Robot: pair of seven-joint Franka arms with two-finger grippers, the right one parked.
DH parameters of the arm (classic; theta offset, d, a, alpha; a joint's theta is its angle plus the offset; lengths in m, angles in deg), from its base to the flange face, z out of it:
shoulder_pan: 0 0.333 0 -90
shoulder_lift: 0 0 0 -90
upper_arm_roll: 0 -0.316 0.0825 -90
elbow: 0 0 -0.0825 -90
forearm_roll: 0 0.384 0 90
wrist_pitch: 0 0 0.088 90
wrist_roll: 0 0.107 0 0
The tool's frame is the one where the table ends.
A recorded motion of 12 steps. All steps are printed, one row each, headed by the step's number.
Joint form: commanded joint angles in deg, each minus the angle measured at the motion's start. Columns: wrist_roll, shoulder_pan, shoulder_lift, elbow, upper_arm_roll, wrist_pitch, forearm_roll.
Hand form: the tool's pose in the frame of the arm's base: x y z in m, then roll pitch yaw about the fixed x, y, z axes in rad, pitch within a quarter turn. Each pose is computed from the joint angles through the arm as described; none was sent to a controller.
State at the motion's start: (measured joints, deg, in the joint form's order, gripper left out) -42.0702 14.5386 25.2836 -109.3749 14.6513 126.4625 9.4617
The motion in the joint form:
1: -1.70 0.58 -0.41 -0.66 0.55 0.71 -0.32
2: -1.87 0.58 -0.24 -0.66 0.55 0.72 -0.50
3: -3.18 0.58 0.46 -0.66 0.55 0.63 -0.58
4: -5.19 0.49 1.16 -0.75 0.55 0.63 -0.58
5: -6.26 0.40 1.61 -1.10 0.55 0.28 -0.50
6: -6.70 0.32 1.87 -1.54 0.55 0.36 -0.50
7: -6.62 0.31 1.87 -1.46 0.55 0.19 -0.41
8: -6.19 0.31 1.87 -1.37 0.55 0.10 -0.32
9: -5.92 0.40 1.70 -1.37 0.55 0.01 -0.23
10: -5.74 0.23 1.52 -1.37 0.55 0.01 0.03
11: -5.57 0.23 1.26 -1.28 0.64 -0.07 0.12
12: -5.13 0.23 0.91 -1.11 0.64 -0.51 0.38
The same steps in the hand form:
1: 0.6120 0.0109 0.2628 -3.0582 0.0804 0.6789
2: 0.6118 0.0108 0.2611 -3.0585 0.0843 0.6840
3: 0.6107 0.0105 0.2537 -3.0509 0.0952 0.7083
4: 0.6092 0.0092 0.2459 -3.0409 0.1040 0.7423
5: 0.6057 0.0078 0.2384 -3.0259 0.1168 0.7590
6: 0.6028 0.0064 0.2329 -3.0186 0.1246 0.7652
7: 0.6030 0.0065 0.2332 -3.0168 0.1248 0.7629
8: 0.6033 0.0066 0.2337 -3.0169 0.1248 0.7545
9: 0.6034 0.0077 0.2353 -3.0170 0.1230 0.7502
10: 0.6038 0.0062 0.2372 -3.0167 0.1183 0.7409
11: 0.6046 0.0055 0.2404 -3.0191 0.1139 0.7354
12: 0.6052 0.0061 0.2447 -3.0168 0.1100 0.7252

